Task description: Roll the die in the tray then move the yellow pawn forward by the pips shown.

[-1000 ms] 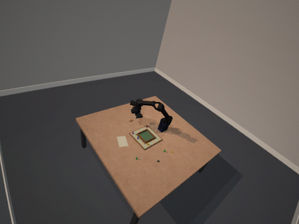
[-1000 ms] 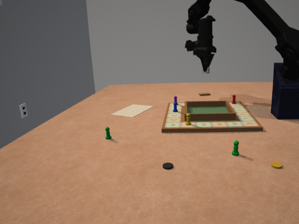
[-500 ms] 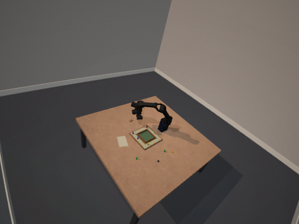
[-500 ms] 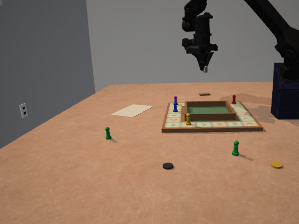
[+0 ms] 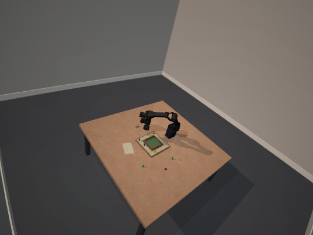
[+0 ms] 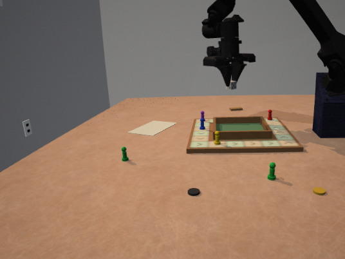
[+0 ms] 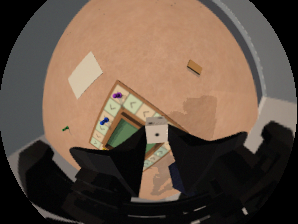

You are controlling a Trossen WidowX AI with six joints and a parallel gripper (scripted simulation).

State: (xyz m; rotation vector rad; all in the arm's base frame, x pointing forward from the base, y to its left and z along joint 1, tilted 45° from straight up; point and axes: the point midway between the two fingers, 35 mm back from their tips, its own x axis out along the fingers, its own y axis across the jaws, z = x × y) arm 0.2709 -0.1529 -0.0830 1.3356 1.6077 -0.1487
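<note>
Now: the yellow pawn 24 cm to the left of my gripper tip, 10 cm below it and 7 cm ahead of it. The rest, counted from my gripper tip: purple pawn (10 cm below, 10 cm ahead, 2 cm to the left); white die (right at my gripper tip); red pawn (12 cm behind, 10 cm below, 3 cm to the left).
</note>
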